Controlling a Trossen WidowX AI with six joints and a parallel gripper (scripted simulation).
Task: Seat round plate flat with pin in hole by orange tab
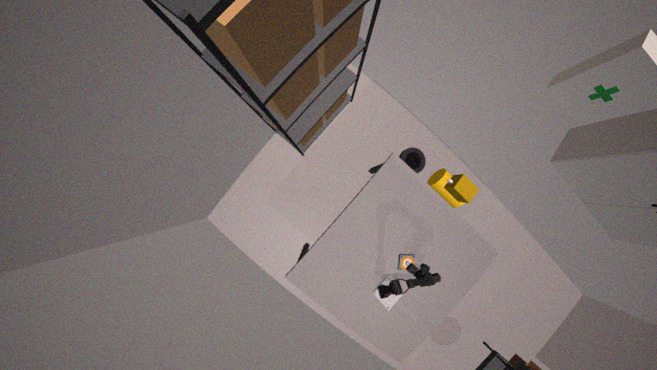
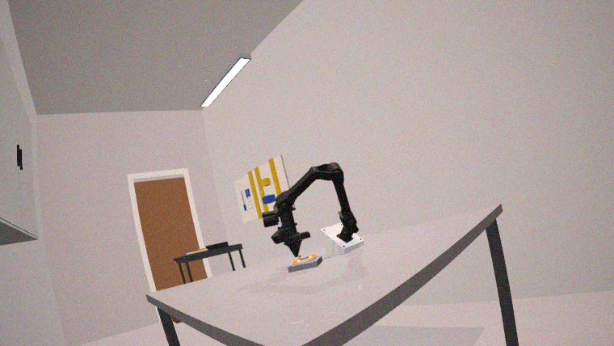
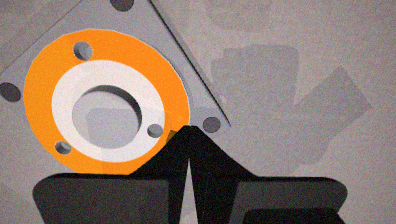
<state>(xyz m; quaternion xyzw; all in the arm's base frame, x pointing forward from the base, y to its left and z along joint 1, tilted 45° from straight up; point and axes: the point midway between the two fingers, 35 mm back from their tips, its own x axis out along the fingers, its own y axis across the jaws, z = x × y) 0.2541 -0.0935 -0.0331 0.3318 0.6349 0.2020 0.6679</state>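
The square grey base lies 5 cm to the left of my gripper tip, 2 cm below it and 1 cm ahead of it.
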